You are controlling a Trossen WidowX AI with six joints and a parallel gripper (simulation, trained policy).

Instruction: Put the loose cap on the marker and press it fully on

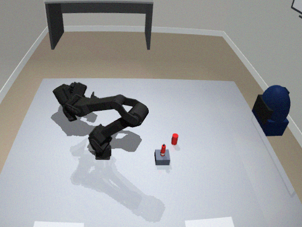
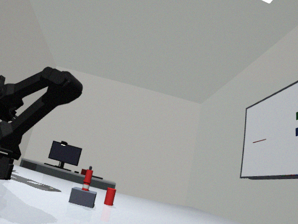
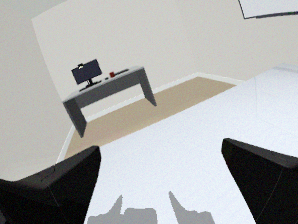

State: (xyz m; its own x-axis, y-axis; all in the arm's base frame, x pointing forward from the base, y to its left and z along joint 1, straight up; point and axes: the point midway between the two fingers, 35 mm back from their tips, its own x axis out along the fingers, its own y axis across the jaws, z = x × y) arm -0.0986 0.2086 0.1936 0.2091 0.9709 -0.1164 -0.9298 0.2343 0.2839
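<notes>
The red cap lies 430 mm ahead of my gripper tip, 170 mm to the right of it and 160 mm below it. Also, from my gripper tip: holder block: 350 mm ahead, 280 mm to the right, 170 mm below.
</notes>
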